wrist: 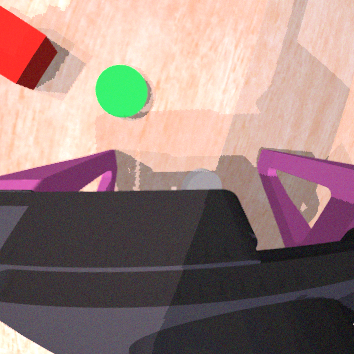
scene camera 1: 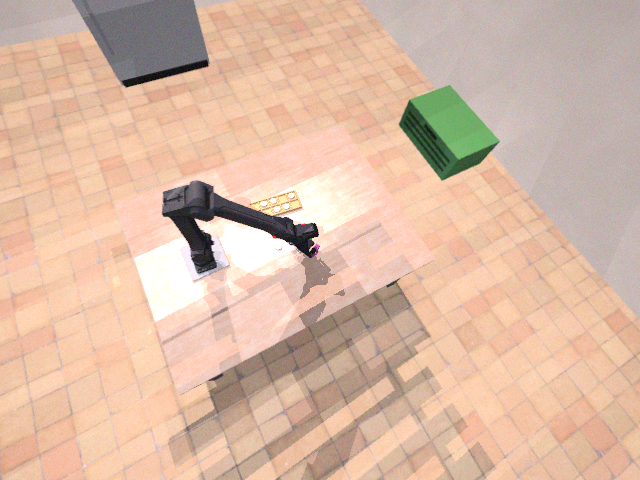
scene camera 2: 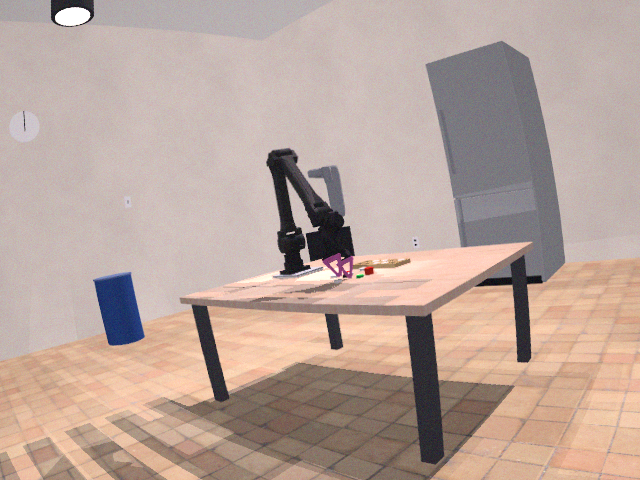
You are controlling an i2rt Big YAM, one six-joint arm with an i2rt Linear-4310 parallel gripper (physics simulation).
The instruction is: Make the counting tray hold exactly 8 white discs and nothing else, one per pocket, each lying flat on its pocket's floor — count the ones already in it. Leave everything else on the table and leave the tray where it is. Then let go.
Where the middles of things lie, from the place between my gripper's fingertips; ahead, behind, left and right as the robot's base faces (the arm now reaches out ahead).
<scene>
I see the green disc [wrist: 120, 90] 20 mm ahead of my hand, 50 mm to the left of it and 10 mm below it. Also, from my hand: red cube [wrist: 33, 51]: 10 mm ahead, 110 mm to the left.
</scene>
